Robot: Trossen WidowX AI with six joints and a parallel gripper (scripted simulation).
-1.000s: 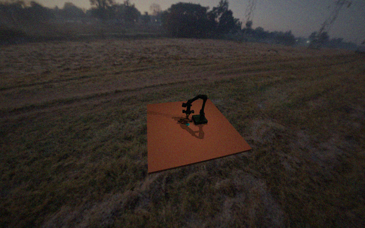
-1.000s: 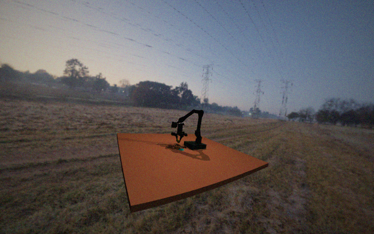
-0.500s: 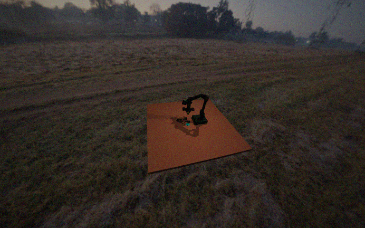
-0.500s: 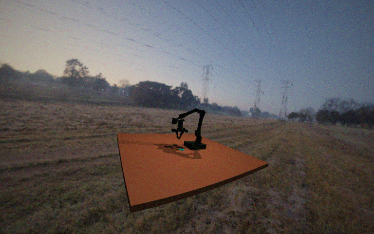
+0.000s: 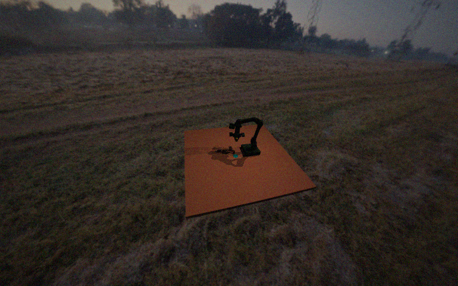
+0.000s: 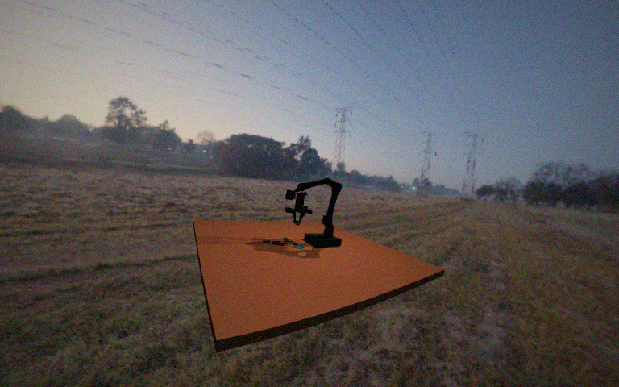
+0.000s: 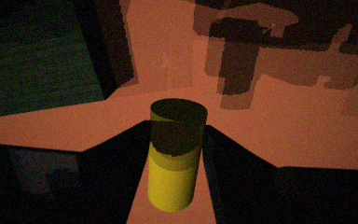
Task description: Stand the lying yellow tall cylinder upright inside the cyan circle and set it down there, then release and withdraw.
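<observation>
My gripper tip is 5 cm short of the cyan circle, 16 cm to the right of it and 12 cm above it. The rest, counted from my gripper tip: yellow tall cylinder 1 cm behind, 2 cm to the right.
</observation>
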